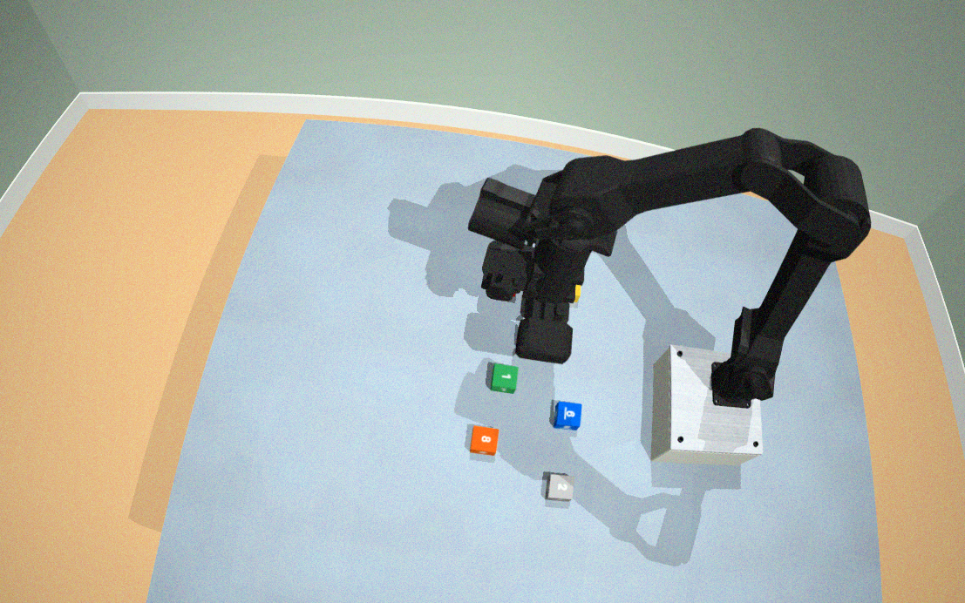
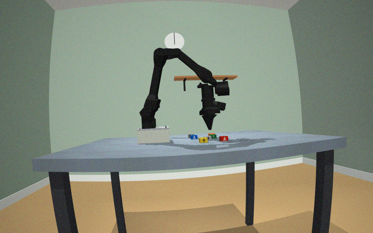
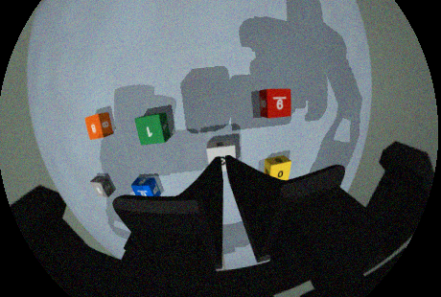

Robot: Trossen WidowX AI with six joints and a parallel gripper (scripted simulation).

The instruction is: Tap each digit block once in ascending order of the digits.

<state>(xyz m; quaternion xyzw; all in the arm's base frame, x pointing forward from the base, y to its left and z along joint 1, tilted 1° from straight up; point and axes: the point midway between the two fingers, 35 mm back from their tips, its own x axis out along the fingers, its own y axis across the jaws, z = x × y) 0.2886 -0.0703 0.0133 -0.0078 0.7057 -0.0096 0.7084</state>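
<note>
My gripper tip is 1 cm past the white block and 4 cm above it. Round my gripper tip: red block (4 cm ahead, 7 cm to the right, 4 cm below); then yellow block (5 cm behind, 8 cm to the right, 4 cm below); then green block (3 cm ahead, 8 cm to the left, 4 cm below).
</note>
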